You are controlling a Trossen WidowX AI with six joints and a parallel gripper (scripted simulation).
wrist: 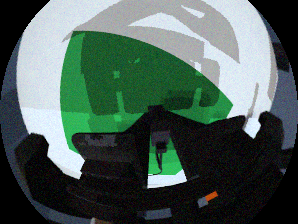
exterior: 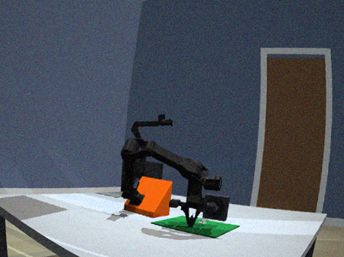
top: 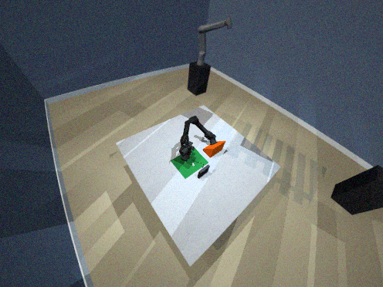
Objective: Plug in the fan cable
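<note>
My gripper tip is 5 cm to the right of the green board and 3 cm above it. Round my gripper tip: black fan: 23 cm to the left, 4 cm above, 1 cm behind; dark plug: 1 cm to the left, 1 cm above.
</note>
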